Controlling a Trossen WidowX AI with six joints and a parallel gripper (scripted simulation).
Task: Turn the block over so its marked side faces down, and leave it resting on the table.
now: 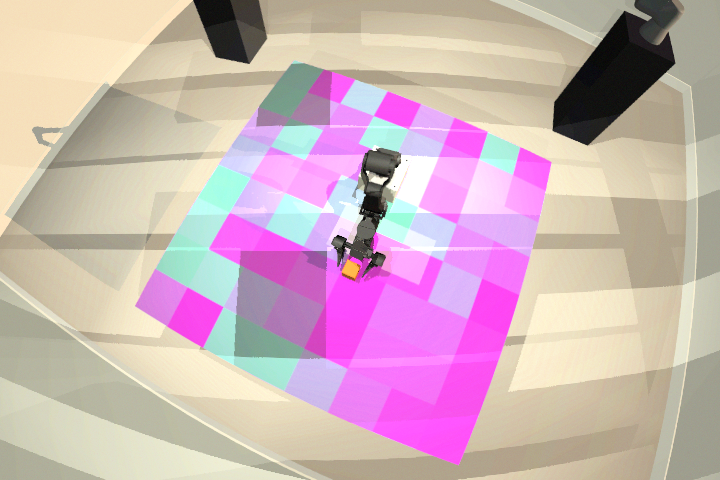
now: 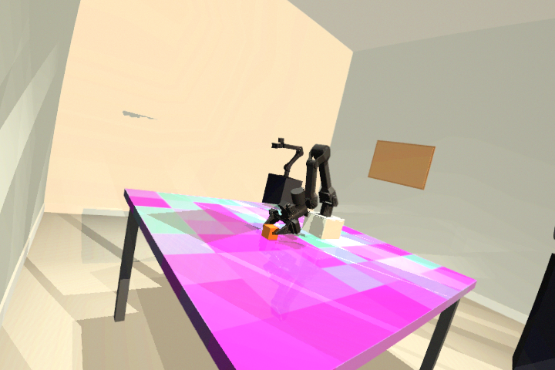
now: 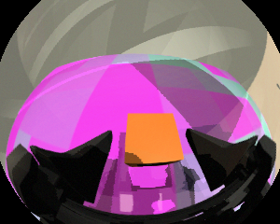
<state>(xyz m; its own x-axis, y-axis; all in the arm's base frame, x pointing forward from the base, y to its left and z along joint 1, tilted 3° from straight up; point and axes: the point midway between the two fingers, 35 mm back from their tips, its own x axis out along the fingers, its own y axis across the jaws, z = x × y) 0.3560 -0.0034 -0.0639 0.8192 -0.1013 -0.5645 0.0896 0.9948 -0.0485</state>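
The block lies 20 mm behind my gripper tip and 10 mm below it.
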